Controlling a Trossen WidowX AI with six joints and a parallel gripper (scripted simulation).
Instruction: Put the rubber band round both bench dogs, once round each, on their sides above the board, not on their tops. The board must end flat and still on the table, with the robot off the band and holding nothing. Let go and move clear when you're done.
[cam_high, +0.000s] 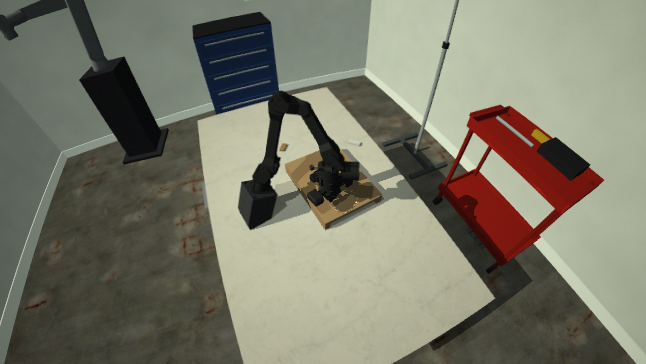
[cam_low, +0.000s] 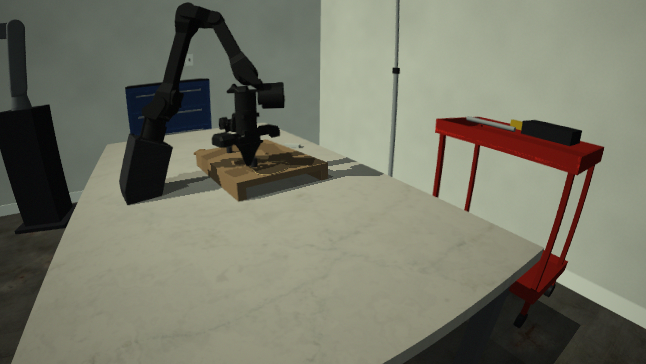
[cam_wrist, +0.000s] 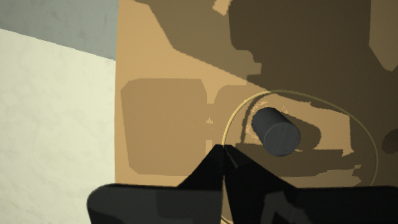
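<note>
The wooden board is 130 mm to the left of my hand, 70 mm below it and 40 mm ahead of it. The rest, counted from my hand: rubber band (380 mm to the left, 240 mm ahead, 90 mm below).
</note>
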